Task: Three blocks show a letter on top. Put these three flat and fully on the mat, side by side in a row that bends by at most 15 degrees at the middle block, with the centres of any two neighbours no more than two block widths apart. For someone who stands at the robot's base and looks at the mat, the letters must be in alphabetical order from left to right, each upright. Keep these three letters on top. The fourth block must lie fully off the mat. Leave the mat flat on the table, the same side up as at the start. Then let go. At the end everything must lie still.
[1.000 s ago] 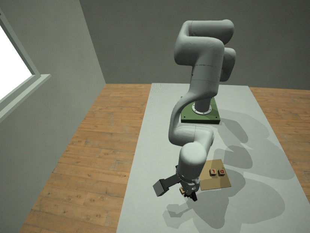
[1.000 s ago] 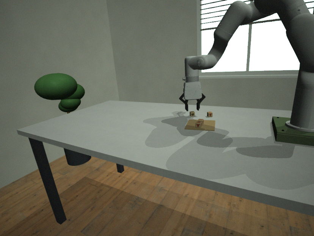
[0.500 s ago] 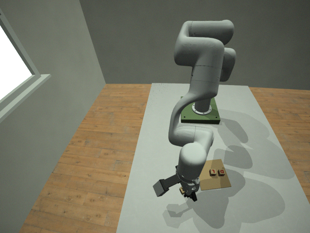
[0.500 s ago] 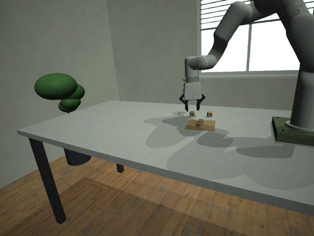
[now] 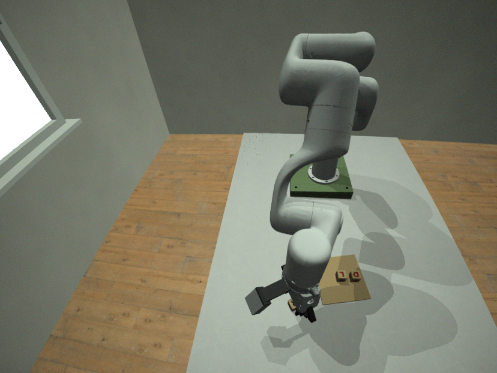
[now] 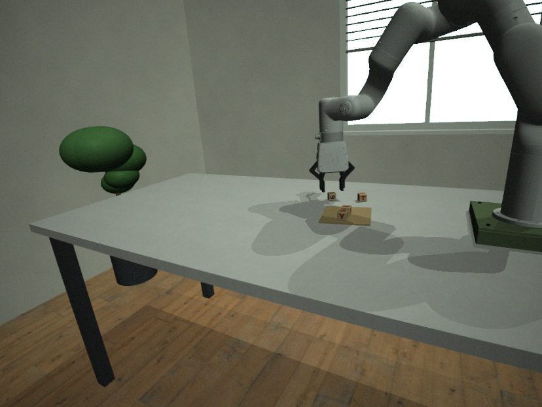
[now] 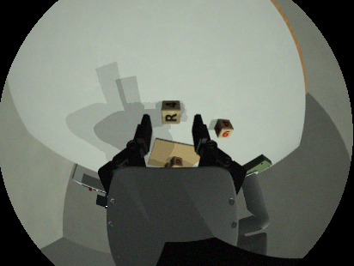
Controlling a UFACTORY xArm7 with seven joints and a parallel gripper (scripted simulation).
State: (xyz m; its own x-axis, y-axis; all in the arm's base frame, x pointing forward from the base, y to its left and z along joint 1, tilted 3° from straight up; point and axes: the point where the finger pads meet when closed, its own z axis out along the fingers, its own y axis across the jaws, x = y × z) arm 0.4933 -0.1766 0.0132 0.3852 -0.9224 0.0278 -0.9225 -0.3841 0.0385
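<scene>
The tan mat lies 7 cm behind my hand, 15 cm to the left of it and 5 cm below it.
</scene>
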